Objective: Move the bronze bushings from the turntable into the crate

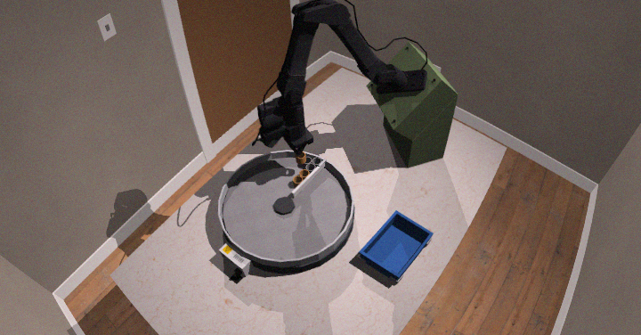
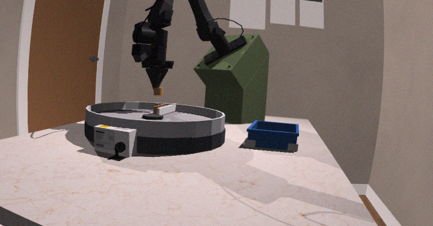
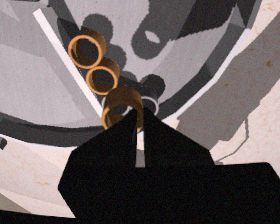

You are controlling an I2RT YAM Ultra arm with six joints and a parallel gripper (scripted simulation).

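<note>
The blue crate is 190 mm ahead of my hand, 360 mm to the left of it and 110 mm below it. Round my hand: grey turntable (150 mm ahead, 80 mm below).
</note>
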